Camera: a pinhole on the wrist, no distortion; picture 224 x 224 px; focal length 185.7 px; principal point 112.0 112.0 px. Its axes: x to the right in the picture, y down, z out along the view. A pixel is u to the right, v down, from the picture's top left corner.
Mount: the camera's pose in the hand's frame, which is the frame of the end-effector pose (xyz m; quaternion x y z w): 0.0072 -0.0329 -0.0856 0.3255 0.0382 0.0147 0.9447
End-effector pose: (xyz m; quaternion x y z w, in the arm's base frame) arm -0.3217 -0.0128 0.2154 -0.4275 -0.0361 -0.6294 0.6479
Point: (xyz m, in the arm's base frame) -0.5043 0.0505 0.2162
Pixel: outside the picture
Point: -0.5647 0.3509 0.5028
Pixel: 32 86
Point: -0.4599 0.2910 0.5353
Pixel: 64 118
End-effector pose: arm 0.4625 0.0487 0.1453 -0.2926 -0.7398 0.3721 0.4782
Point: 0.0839 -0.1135 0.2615
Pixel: 122 165
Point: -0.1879 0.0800 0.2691
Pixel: 197 210
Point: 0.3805 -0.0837 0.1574
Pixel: 20 189
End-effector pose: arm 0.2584 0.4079 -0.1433 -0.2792 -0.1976 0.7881 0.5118
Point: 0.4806 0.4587 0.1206
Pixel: 36 17
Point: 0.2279 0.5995 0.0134
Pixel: 200 144
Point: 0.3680 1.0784 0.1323
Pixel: outside the picture
